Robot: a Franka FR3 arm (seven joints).
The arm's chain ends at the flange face. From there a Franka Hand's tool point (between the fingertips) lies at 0.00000 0.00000 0.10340 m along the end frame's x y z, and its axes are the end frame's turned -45 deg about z.
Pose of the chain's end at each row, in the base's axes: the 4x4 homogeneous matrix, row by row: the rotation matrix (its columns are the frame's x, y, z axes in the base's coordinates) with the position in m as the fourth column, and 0 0 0 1 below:
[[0.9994, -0.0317, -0.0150, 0.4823], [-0.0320, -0.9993, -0.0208, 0.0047], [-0.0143, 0.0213, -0.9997, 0.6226], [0, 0, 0, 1]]
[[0.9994, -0.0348, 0.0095, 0.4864], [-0.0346, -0.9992, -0.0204, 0.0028], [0.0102, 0.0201, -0.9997, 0.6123], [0, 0, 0, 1]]
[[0.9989, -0.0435, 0.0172, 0.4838], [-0.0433, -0.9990, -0.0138, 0.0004], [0.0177, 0.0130, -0.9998, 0.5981], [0, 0, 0, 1]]
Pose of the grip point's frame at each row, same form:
[[0.7291, 0.6843, -0.0150, 0.4807], [0.6840, -0.7292, -0.0208, 0.0025], [-0.0252, 0.0049, -0.9997, 0.5192], [0, 0, 0, 1]]
[[0.7313, 0.6821, 0.0095, 0.4874], [0.6821, -0.7310, -0.0204, 0.0007], [-0.0070, 0.0214, -0.9997, 0.5089], [0, 0, 0, 1]]
[[0.7371, 0.6756, 0.0172, 0.4856], [0.6758, -0.7370, -0.0138, -0.0010], [0.0033, 0.0217, -0.9998, 0.4947], [0, 0, 0, 1]]

